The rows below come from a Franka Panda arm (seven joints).
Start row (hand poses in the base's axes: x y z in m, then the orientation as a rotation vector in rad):
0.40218, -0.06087, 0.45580, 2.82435, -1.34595, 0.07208
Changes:
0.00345, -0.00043, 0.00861, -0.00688, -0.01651, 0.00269
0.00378, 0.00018, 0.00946, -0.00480, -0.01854, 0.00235
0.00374, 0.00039, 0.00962, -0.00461, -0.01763, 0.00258
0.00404, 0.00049, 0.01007, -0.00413, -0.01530, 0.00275
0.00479, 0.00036, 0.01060, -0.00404, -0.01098, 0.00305
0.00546, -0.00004, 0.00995, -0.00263, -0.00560, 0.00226
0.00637, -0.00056, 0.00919, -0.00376, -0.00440, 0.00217
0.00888, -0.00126, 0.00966, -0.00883, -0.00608, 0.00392
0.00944, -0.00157, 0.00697, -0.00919, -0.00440, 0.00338
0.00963, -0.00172, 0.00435, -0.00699, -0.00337, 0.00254
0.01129, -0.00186, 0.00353, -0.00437, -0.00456, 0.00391
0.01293, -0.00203, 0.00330, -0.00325, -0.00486, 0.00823
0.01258, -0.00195, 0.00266, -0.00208, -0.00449, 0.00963
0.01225, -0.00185, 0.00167, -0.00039, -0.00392, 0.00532
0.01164, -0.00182, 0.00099, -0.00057, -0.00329, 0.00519
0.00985, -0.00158, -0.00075, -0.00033, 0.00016, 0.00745
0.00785, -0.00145, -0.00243, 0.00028, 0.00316, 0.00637
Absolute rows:
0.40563, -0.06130, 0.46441, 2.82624, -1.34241, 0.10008
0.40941, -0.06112, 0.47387, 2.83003, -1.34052, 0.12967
0.41315, -0.06073, 0.48349, 2.83360, -1.33810, 0.15789
0.41719, -0.06024, 0.49356, 2.83677, -1.33513, 0.18250
0.42198, -0.05988, 0.50416, -2.83853, 1.33078, -0.20082
0.42744, -0.05992, 0.51411, -2.83933, 1.32724, -0.21051
0.43381, -0.06048, 0.52330, 2.83959, -1.32343, 0.21920
0.44269, -0.06174, 0.53296, 2.83682, -1.31473, 0.23329
0.45213, -0.06331, 0.53993, 2.83285, -1.30629, 0.24510
0.46176, -0.06503, 0.54428, 2.82978, -1.29992, 0.25408
0.47305, -0.06689, 0.54781, 2.83011, -1.29317, 0.26328
0.48598, -0.06892, 0.55111, 2.83449, -1.28106, 0.27236
0.49856, -0.07087, 0.55377, 2.84069, -1.26749, 0.28027
0.51081, -0.07272, 0.55544, 2.84503, -1.26061, 0.28631
0.52245, -0.07454, 0.55643, 2.84896, -1.25369, 0.29153
0.53230, -0.07612, 0.55568, 2.85393, -1.24315, 0.29163
0.54015, -0.07757, 0.55325, 2.85797, -1.23390, 0.28698

